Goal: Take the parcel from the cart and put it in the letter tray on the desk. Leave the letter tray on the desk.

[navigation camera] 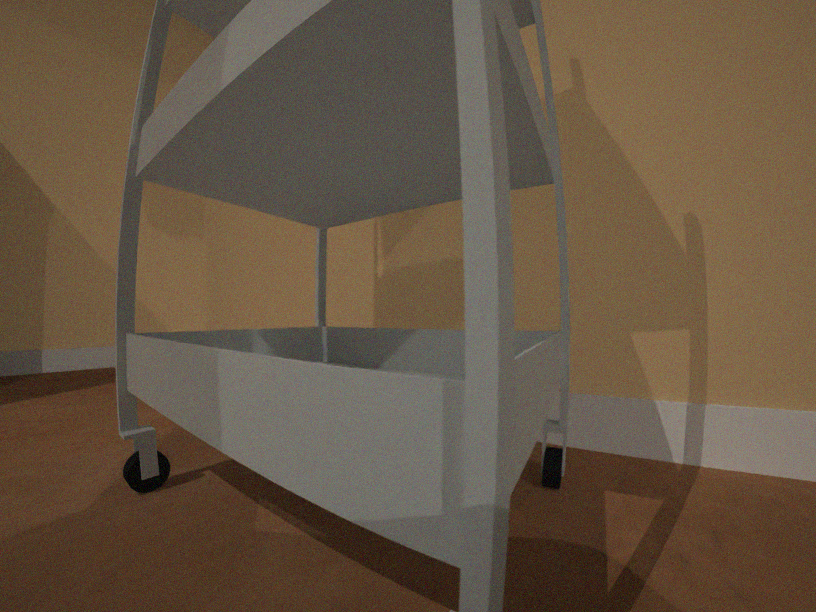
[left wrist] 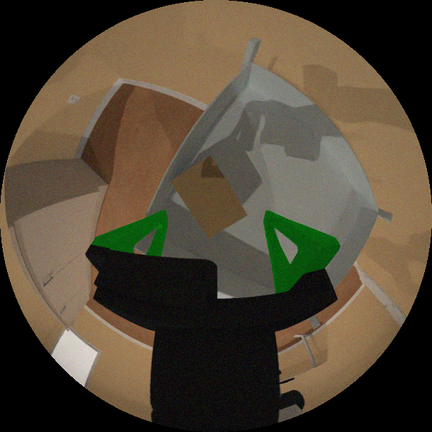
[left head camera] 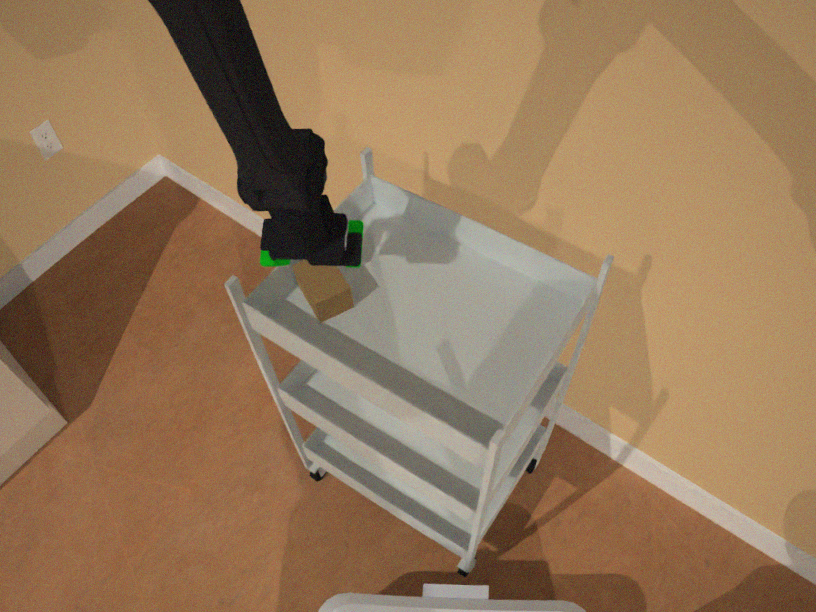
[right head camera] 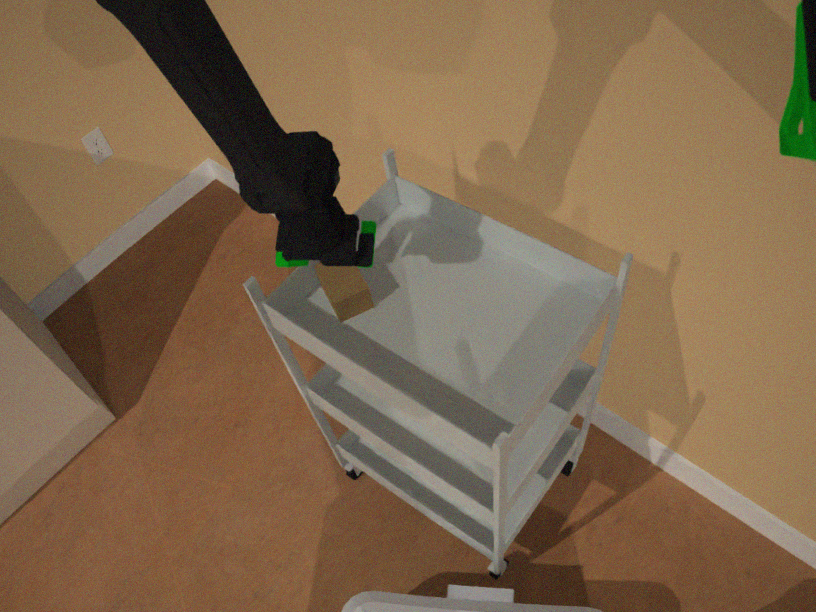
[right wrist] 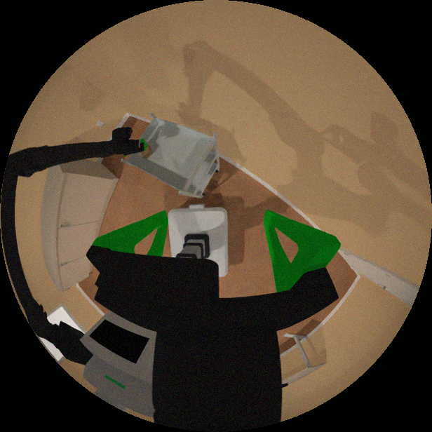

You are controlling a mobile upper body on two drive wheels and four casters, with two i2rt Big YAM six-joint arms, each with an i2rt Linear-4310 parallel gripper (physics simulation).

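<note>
A brown box-shaped parcel lies in the top tray of the grey three-tier cart, near the tray's left end in the head views. My left gripper is open above the parcel and hides its far part in the head views. In the left wrist view the parcel lies beyond the fingertips, turned at an angle to them and mostly left of their middle. My right gripper is open and empty, away from the cart. The letter tray does not show.
A beige cabinet-like unit with handles stands left of the cart. A wall runs close behind the cart. The robot's pale base is near the cart's front. Cart posts rise above the tray rim.
</note>
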